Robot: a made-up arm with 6 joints.
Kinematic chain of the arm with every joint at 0, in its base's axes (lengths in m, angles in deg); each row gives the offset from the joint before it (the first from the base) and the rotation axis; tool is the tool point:
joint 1: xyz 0 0 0.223 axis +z
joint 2: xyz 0 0 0 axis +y
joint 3: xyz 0 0 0.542 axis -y
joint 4: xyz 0 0 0 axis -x
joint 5: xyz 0.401 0 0 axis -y
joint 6: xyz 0 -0.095 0 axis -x
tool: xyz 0 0 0
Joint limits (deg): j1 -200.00..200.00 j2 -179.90..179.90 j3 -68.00..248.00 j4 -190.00..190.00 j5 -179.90..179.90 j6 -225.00..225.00
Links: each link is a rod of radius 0.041 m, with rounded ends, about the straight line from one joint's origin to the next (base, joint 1, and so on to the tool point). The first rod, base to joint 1, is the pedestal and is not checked.
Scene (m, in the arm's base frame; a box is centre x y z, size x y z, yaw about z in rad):
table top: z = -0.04
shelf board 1: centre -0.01 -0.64 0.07 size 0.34 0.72 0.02 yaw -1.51
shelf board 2: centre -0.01 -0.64 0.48 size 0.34 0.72 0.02 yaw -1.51
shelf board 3: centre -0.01 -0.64 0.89 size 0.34 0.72 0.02 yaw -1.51
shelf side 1: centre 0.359 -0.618 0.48 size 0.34 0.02 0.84 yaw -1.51
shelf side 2: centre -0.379 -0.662 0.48 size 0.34 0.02 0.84 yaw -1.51
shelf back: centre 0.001 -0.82 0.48 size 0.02 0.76 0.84 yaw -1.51
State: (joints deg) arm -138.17 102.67 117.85 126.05 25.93 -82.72
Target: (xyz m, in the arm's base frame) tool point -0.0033 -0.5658 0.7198
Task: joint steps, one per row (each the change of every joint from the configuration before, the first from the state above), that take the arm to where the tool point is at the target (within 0.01 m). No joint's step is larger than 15 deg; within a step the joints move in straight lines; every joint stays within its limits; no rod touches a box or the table.
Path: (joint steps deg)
1: -5.10 -13.93 -8.52 10.66 4.68 -8.76
2: -5.10 -13.93 -8.51 10.66 4.68 -8.75
3: -5.10 -13.93 -8.52 10.65 4.68 -8.76
4: -5.09 -13.93 -8.51 10.66 4.68 -8.75
5: -5.10 -13.93 -8.52 10.66 4.68 -8.76
6: -5.10 -13.93 -8.52 10.66 4.68 -8.76
7: 9.84 -4.95 -14.60 -5.38 -4.68 8.76
8: 9.85 -4.96 -14.61 -5.38 -4.68 8.76
9: 9.84 -4.95 -14.61 -5.38 -4.68 8.75
10: 9.84 -4.96 -14.60 -5.38 -4.68 8.76
11: 9.85 -4.95 -14.61 -5.38 -4.68 8.75
12: 9.84 -4.96 -14.60 -5.38 -4.68 8.76
13: 5.38 13.73 14.22 -2.30 0.00 0.00
14: 5.37 13.72 14.22 -2.31 0.00 0.00

